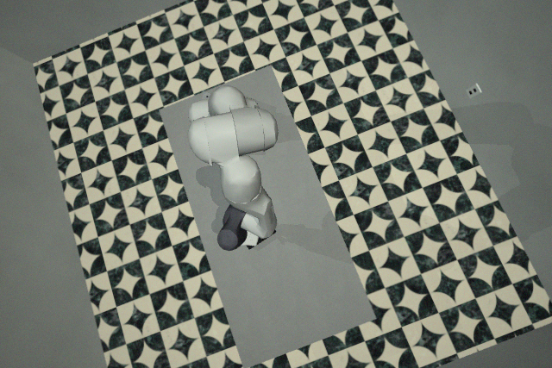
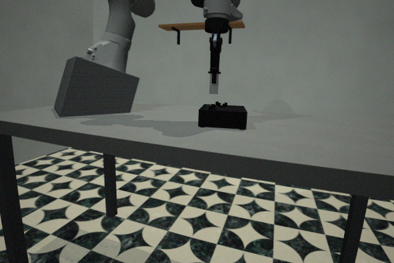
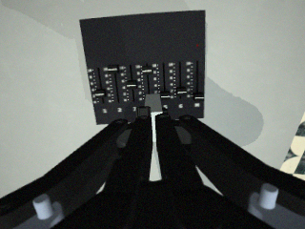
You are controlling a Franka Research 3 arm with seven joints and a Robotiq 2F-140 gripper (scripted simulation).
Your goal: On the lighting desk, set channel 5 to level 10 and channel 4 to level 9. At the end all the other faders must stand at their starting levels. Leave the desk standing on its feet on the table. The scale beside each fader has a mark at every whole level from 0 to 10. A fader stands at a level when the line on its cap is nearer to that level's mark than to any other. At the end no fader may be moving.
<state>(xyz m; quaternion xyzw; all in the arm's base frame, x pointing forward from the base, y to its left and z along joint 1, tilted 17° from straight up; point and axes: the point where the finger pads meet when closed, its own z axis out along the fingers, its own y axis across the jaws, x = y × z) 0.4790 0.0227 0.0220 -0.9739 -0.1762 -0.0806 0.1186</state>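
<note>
My hand is 10 mm short of the channel 5 fader cap, 10 mm to the left of it and 70 mm above it. Round my hand: M fader cap: 20 mm ahead, 60 mm to the right, 70 mm below; then channel 4 fader cap: 30 mm ahead, 20 mm to the left, 70 mm below; then channel 6 fader cap: 20 mm ahead, 30 mm to the right, 70 mm below.
</note>
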